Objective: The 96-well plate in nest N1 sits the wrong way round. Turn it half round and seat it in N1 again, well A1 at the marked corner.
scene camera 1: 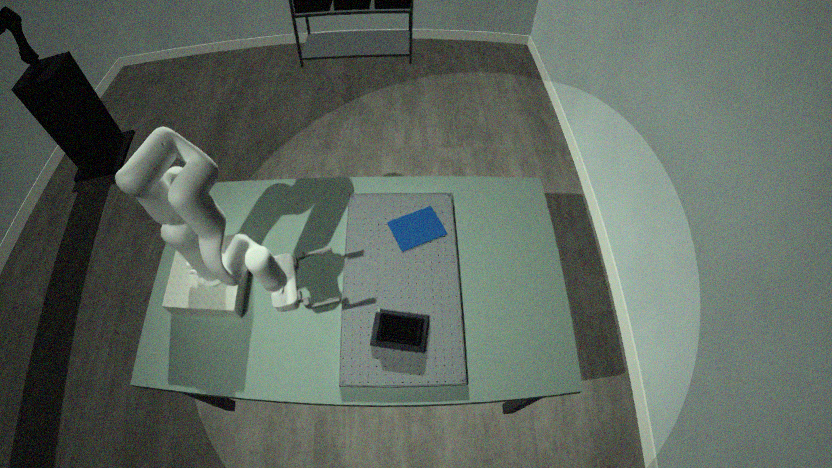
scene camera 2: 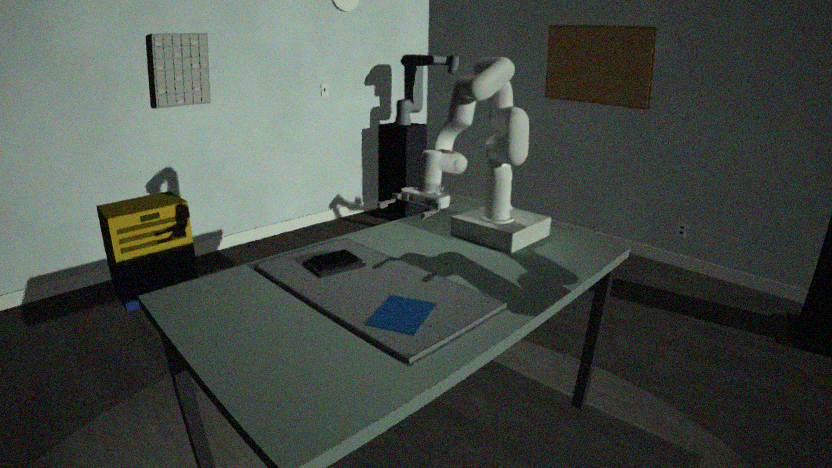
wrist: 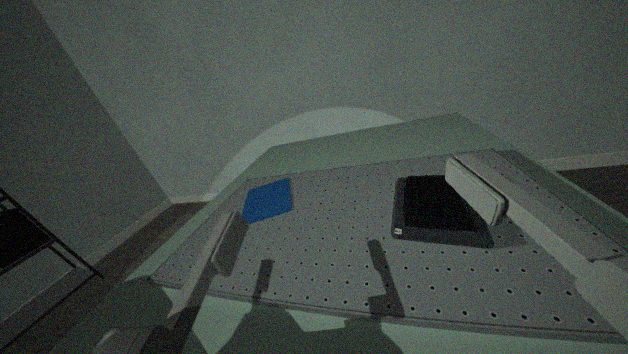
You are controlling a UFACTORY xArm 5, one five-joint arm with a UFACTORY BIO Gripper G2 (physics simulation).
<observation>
My gripper shows in scene camera 1 [335,274], in scene camera 2 and in the wrist view. One and the same spot on a flat blue rectangle: [scene camera 2: 400,314] is [scene camera 1: 419,227]. The same spot on my gripper: [wrist: 491,195] is [scene camera 2: 387,202].
</observation>
